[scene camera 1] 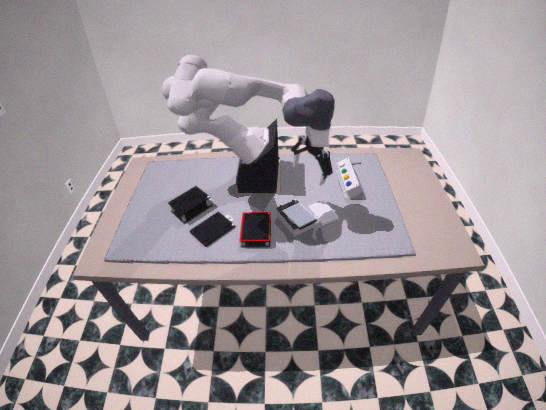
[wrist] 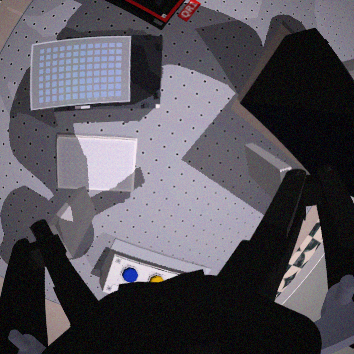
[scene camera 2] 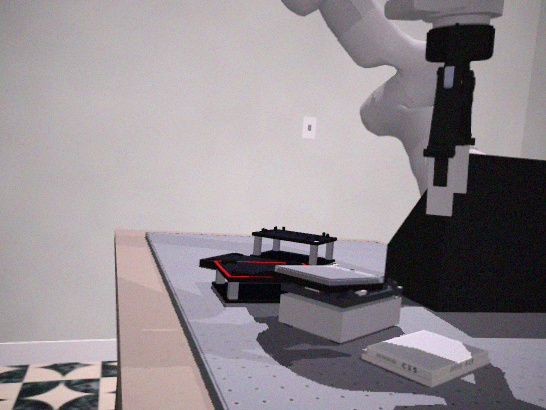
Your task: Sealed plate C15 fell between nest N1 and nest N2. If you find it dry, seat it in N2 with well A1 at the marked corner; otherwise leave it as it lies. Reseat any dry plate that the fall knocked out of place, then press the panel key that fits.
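Note:
Plate C15 (scene camera 1: 324,213) (scene camera 2: 425,355) (wrist: 107,162), pale with its label legible in scene camera 2, lies flat on the mat beside a grey block-based nest (scene camera 1: 299,231) (scene camera 2: 340,315) (wrist: 146,75). A plate with blue wells (scene camera 1: 298,214) (scene camera 2: 330,274) (wrist: 80,72) rests off-centre on that nest, overhanging one side. A raised black nest (scene camera 1: 191,200) (scene camera 2: 295,237) and a low black one (scene camera 1: 212,229) stand left; their labels are unreadable now. The key panel (scene camera 1: 351,182) (wrist: 112,272) has green, yellow and blue keys. My gripper (scene camera 1: 310,168) (scene camera 2: 450,185) (wrist: 165,180) is open and empty, above the mat behind C15.
A red-rimmed black stand (scene camera 1: 255,241) (scene camera 2: 227,270) stands between the low black nest and the block-based nest; its tag QR1 (wrist: 189,10) shows in the wrist view. The black arm pedestal (scene camera 1: 257,175) (scene camera 2: 475,240) rises at the back of the mat (scene camera 1: 150,240).

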